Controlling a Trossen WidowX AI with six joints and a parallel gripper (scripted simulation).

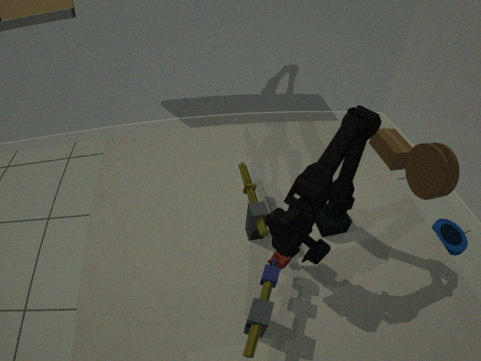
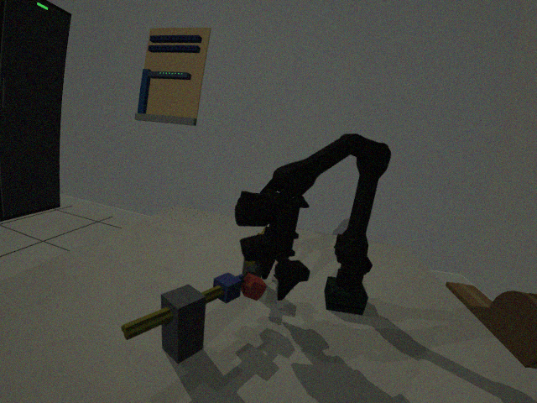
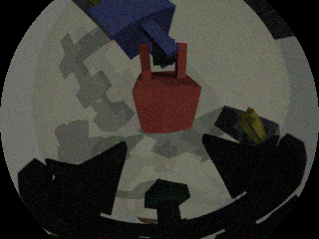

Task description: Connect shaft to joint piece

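Now: the red joint piece 4 cm ahead of my gripper tip, 3 cm to the left of it and 1 cm above it.
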